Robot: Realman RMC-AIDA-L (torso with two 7-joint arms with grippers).
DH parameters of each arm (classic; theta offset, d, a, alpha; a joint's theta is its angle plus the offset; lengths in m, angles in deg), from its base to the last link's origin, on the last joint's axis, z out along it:
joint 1: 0 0.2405 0 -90
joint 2: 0 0 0 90
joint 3: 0 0.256 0 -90
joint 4: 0 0 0 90
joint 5: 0 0.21 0 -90
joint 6: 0 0 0 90
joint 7: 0 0.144 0 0
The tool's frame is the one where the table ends.
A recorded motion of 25 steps. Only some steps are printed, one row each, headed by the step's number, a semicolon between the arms.
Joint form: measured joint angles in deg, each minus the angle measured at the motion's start. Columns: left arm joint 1, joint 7, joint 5, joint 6, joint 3, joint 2, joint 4; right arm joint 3, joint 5, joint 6, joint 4, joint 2, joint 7, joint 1.
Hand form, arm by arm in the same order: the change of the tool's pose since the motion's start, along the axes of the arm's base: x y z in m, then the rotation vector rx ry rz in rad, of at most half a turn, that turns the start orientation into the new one. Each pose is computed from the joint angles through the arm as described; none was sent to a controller.
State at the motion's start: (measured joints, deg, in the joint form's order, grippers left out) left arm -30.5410 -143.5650 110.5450 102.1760 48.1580 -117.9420 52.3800; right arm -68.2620 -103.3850 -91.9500 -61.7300 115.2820 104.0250 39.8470
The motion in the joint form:
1: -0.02 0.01 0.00 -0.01 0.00 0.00 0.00; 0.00 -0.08 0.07 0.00 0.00 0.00 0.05
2: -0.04 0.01 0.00 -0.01 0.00 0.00 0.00; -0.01 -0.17 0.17 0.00 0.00 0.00 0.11
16: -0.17 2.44 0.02 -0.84 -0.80 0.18 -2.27; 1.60 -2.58 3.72 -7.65 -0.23 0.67 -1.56
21: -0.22 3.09 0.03 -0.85 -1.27 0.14 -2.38; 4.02 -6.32 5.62 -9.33 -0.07 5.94 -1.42
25: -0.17 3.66 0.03 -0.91 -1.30 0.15 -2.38; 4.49 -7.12 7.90 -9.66 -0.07 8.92 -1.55
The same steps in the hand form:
1: 0.0001 0.0001 0.0000 0.0002 0.0001 -0.0004; -0.0001 0.0003 -0.0001 0.0013 -0.0012 0.0003
2: 0.0002 0.0002 0.0000 0.0002 0.0001 -0.0008; -0.0003 0.0007 -0.0001 0.0029 -0.0027 0.0008
16: -0.0050 0.0010 -0.0025 0.0178 -0.0094 -0.0015; -0.0073 0.0105 0.0216 0.1580 -0.0266 0.0356
21: -0.0053 0.0015 -0.0018 0.0276 -0.0127 -0.0073; -0.0039 0.0207 0.0320 0.2158 -0.0492 -0.0632
25: -0.0057 0.0015 -0.0016 0.0333 -0.0111 -0.0145; -0.0025 0.0269 0.0358 0.2488 -0.0415 -0.1265

